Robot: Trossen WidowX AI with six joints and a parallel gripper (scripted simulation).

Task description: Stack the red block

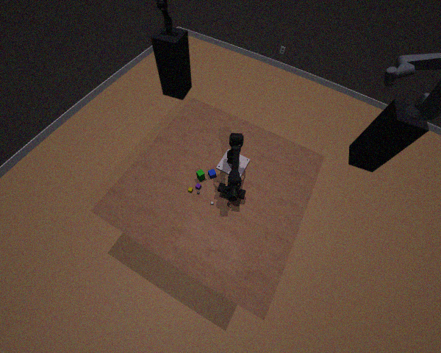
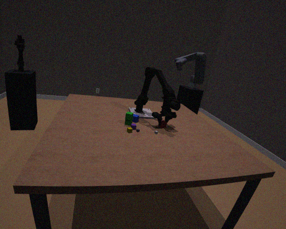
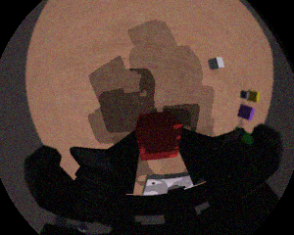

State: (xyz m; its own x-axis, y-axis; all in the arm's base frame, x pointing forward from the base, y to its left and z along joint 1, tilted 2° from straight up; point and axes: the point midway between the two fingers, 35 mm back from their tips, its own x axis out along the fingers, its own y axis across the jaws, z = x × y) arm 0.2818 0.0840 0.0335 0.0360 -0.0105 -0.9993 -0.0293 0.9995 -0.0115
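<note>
My gripper tip is now 2 cm short of the purple block, 24 cm to the left of it and 1 cm below it. The rest, counted from my gripper tip: small white cube 10 cm ahead, 10 cm to the right; red block 1 cm above; blue block 11 cm behind, 18 cm to the right, 1 cm above.
</note>
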